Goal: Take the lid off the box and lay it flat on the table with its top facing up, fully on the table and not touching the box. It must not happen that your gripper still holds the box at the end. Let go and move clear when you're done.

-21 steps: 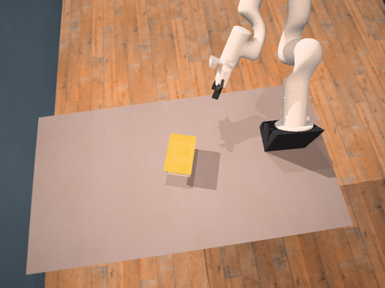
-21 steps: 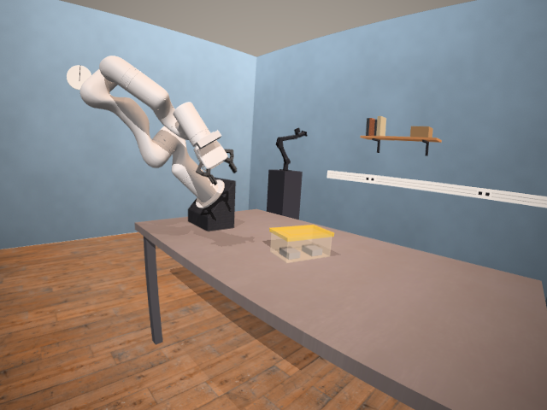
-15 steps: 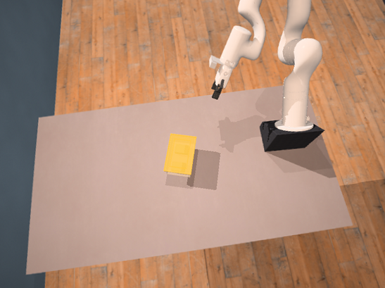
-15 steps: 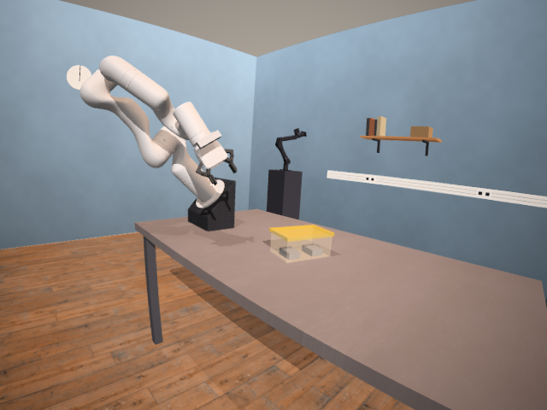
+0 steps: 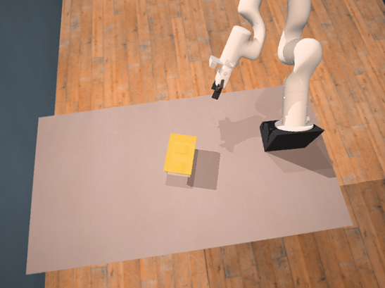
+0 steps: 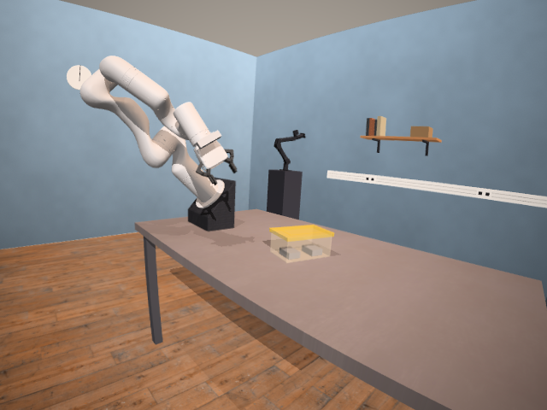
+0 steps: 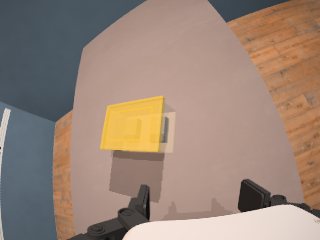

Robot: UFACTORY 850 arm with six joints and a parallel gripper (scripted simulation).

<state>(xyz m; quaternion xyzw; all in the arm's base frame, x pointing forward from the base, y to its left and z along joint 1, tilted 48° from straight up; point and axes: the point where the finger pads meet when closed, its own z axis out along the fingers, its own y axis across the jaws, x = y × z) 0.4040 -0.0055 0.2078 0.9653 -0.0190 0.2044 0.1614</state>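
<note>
Right now my hand is 20 cm short of the yellow lid, 23 cm to the right of it and 20 cm above it. Also, from my hand: clear box (20 cm ahead, 23 cm to the left, 25 cm below).
</note>
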